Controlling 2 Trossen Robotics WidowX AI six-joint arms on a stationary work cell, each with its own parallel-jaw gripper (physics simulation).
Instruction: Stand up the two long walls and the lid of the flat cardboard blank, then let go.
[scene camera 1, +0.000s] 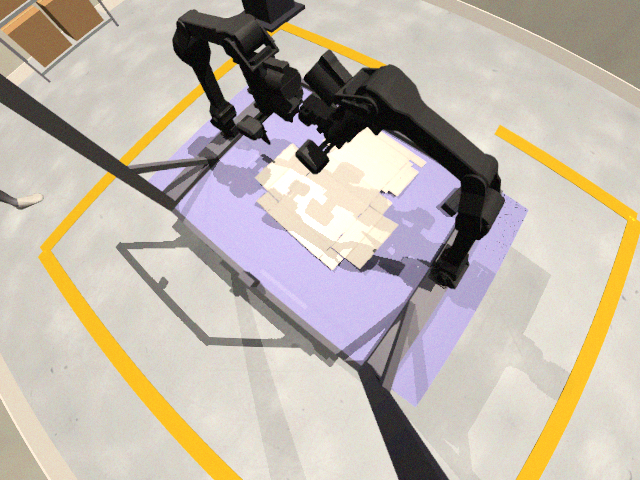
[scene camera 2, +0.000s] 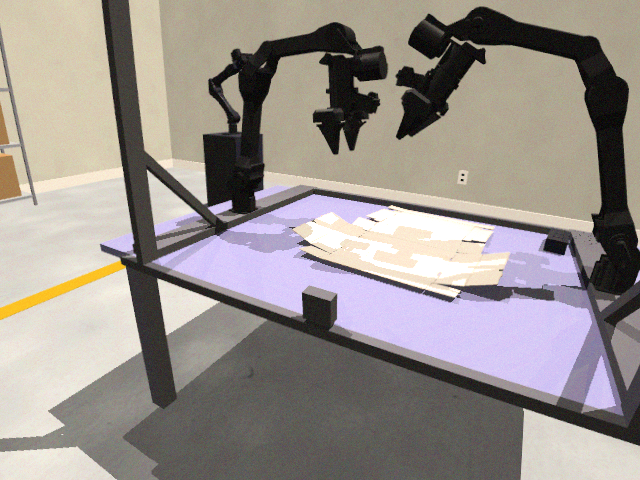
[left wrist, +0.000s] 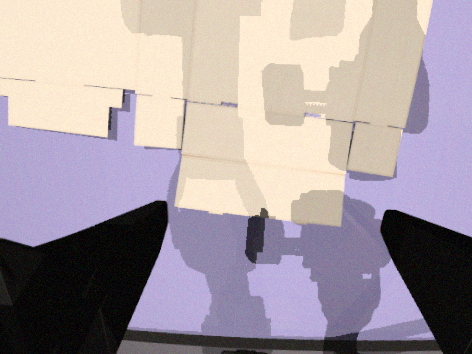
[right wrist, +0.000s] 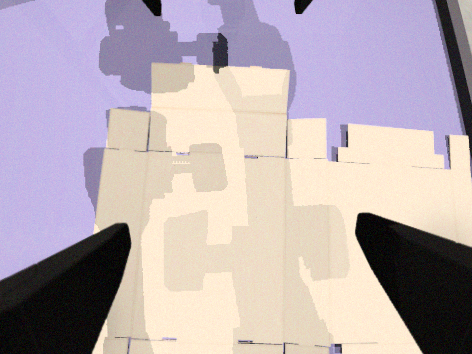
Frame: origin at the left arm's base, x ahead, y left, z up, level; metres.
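Seen in the pictures: left gripper, fingertip midpoint: (scene camera 1: 280, 132) (scene camera 2: 344, 152) (left wrist: 275, 216) (right wrist: 228, 9); right gripper, fingertip midpoint: (scene camera 1: 319, 146) (scene camera 2: 403, 137) (right wrist: 244, 228); left arm's base, origin of the base link: (scene camera 1: 231, 131) (scene camera 2: 243, 210); right arm's base, origin of the base link: (scene camera 1: 441, 274) (scene camera 2: 610, 287).
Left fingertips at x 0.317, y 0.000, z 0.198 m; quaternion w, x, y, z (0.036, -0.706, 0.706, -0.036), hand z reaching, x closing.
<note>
Pixels of each thing's top centre, then the offset from my left fingertips to it. "pt": a spot on its surface instead. Level surfaces: height alone.
- right end flap, surface spot: (scene camera 2: 488, 266) pt 0.037 m right, 0.365 m ahead, 0.195 m down
- lavender table, its level: 0.217 m down
- dark block, middle of its top: (scene camera 2: 320, 291) (scene camera 1: 246, 278) 0.368 m right, 0.140 m ahead, 0.160 m down
- black block, middle of its top: (scene camera 2: 559, 234) (scene camera 1: 460, 197) 0.254 m left, 0.518 m ahead, 0.182 m down
The pale cardboard blank (scene camera 1: 382, 155) (scene camera 2: 413, 248) (left wrist: 300, 155) (right wrist: 260, 200) lies spread out on the lavender table. Its long walls and lid lie flat, with no panel standing upright. In scene camera 2, its left end flap (scene camera 2: 330, 227) and right end flap (scene camera 2: 488, 266) slope up slightly. My left gripper (scene camera 2: 343, 150) (left wrist: 275, 216) is open and empty above the blank's left end; its tips also show at the top of the right wrist view (right wrist: 229, 10). My right gripper (scene camera 2: 403, 136) (right wrist: 244, 228) is open and empty high above the blank. Its fingers overlap in scene camera 2.
A dark frame edges the lavender table (scene camera 1: 232, 227) (scene camera 2: 248, 279). A dark block (scene camera 2: 319, 308) sits on the front rail and a black block (scene camera 2: 557, 241) near the back right. A frame post (scene camera 2: 126, 129) rises at the left. Both arms cast shadows across the blank.
</note>
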